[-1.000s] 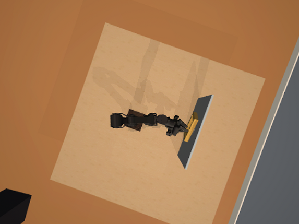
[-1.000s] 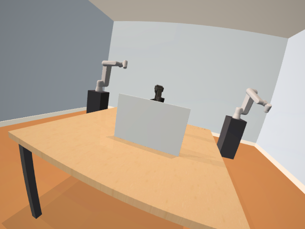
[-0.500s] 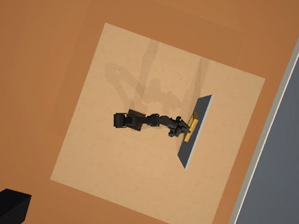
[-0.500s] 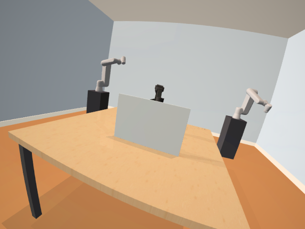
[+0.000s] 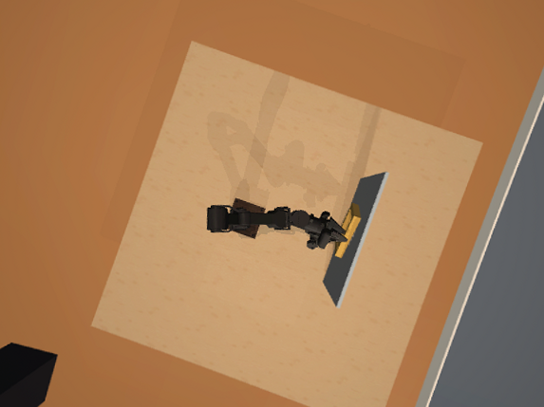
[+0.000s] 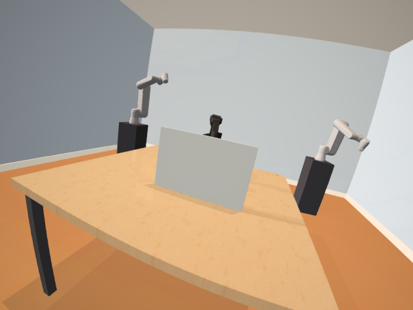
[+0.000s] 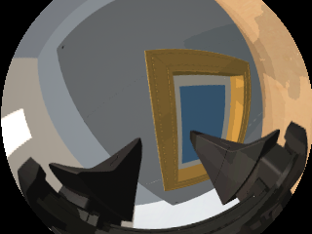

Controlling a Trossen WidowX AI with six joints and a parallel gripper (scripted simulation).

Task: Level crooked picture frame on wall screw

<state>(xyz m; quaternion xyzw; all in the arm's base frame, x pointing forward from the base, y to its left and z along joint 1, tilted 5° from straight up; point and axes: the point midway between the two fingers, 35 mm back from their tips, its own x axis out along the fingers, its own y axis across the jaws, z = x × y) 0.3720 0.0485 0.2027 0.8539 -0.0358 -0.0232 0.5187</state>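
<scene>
Now: gripper tip 5 cm above the picture frame, 2 cm to the right of it and 1 cm short of it. Also, from my gripper tip: grey wall panel 6 cm below, 2 cm ahead, 1 cm to the left.
</scene>
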